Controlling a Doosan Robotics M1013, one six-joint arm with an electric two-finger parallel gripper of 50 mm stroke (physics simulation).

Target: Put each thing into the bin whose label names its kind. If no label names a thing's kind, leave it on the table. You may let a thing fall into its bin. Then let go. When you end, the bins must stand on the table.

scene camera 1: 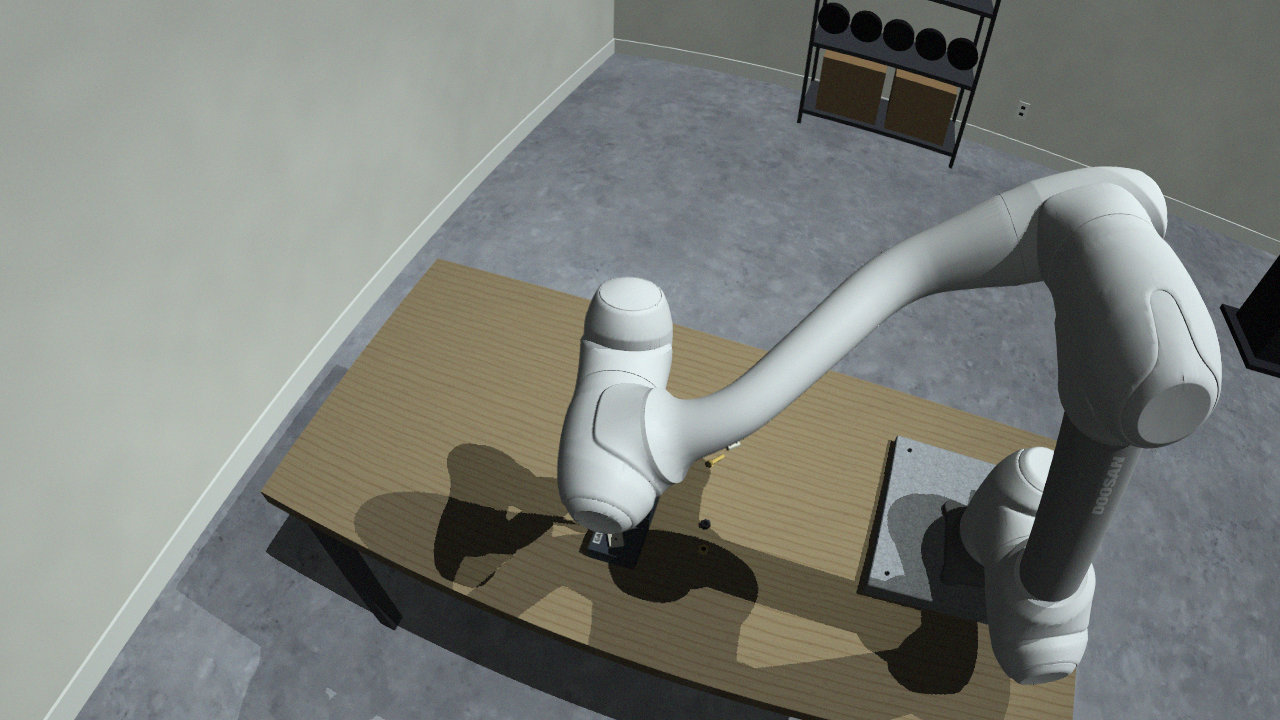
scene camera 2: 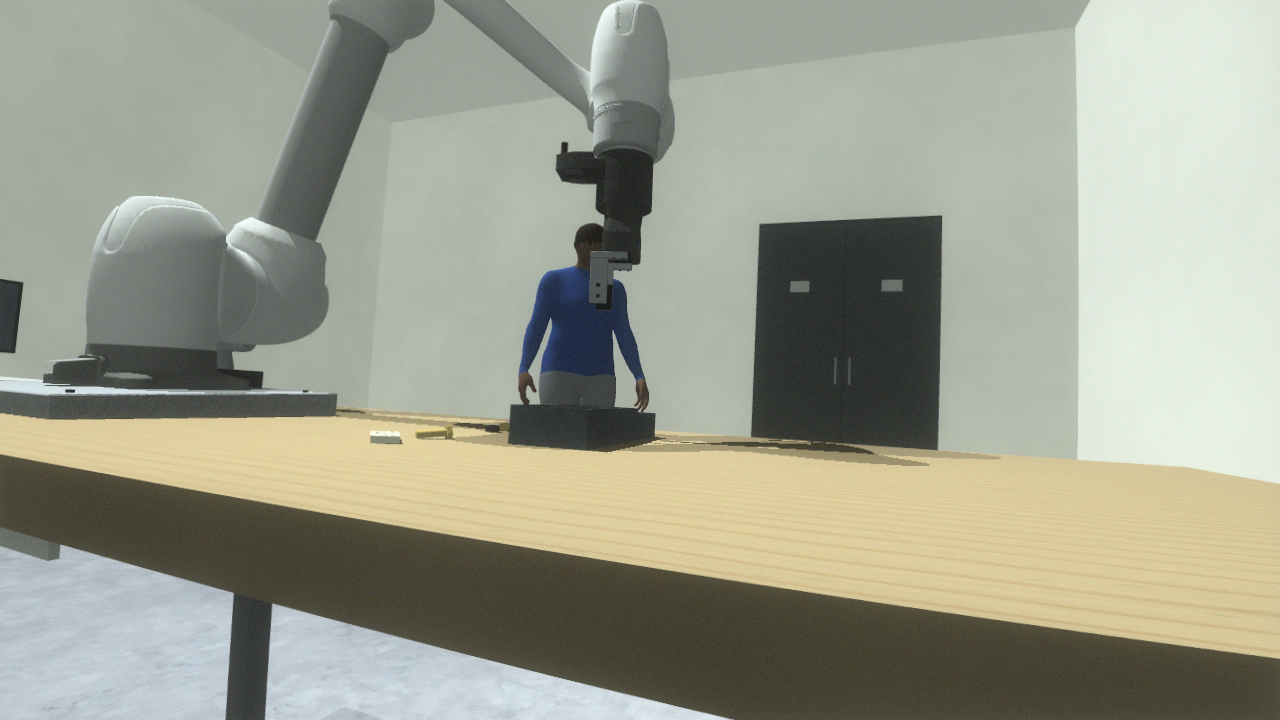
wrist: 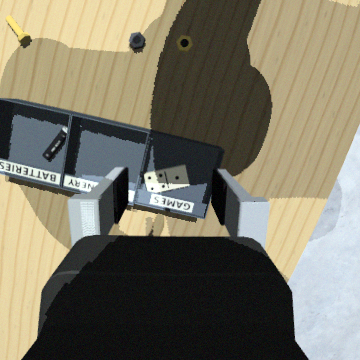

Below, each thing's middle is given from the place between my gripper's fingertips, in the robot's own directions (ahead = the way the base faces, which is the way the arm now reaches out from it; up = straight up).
Scene:
The dark three-bin row (scene camera 2: 581, 427) is 150 mm below my hand, 70 mm to the right of it and 20 mm ahead of it.

